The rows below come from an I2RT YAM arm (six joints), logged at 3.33 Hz.
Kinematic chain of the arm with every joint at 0, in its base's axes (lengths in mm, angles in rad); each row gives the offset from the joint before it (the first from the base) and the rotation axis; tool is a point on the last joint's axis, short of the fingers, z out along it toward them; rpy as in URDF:
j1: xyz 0 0 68 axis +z
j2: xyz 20 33.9 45.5 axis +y
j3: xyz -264 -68.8 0 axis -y
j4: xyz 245 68.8 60 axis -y
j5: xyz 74 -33.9 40.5 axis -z
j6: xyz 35.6 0 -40.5 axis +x
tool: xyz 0 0 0 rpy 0 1.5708 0
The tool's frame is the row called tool.
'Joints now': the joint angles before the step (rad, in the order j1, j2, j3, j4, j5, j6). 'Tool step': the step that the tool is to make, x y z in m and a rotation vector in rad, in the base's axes. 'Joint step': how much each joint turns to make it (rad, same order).
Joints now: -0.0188 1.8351 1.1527 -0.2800 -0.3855 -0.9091
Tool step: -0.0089 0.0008 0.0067 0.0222 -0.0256 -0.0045
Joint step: 0.0003 -0.0479 -0.0414 0.0258 -0.0156 0.0186
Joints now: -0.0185 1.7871 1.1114 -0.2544 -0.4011 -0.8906
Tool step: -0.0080 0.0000 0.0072 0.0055 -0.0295 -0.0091
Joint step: -0.0004 -0.0466 -0.0351 0.0224 0.0006 0.0115
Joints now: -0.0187 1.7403 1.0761 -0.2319 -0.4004 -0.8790
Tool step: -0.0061 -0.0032 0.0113 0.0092 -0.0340 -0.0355
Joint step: -0.0084 -0.0487 -0.0208 0.0173 0.0097 0.0294
